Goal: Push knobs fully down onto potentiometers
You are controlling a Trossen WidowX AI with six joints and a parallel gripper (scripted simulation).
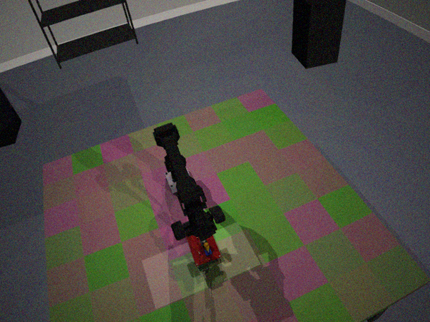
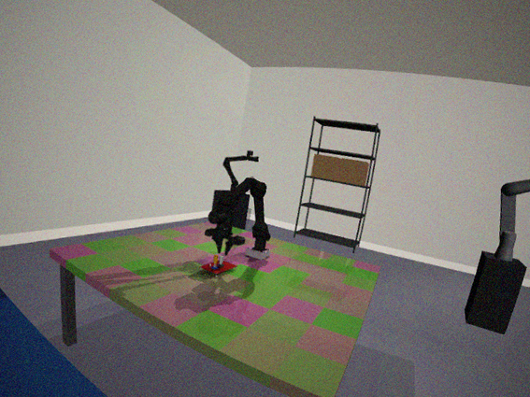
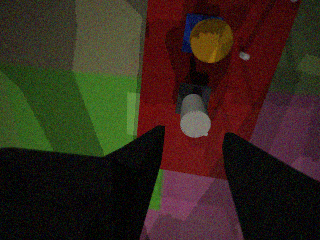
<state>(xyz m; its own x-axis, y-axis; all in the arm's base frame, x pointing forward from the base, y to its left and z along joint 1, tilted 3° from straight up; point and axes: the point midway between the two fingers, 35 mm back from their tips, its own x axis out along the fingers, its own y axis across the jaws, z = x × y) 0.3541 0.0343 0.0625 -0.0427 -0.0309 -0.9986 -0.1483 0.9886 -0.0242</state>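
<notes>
The orange-topped knob is 50 mm ahead of my gripper tip, 10 mm to the left of it and 20 mm below it. From my gripper tip the other things lie so: white-topped knob (30 mm below); blue potentiometer (50 mm ahead, 10 mm to the left, 30 mm below).
</notes>
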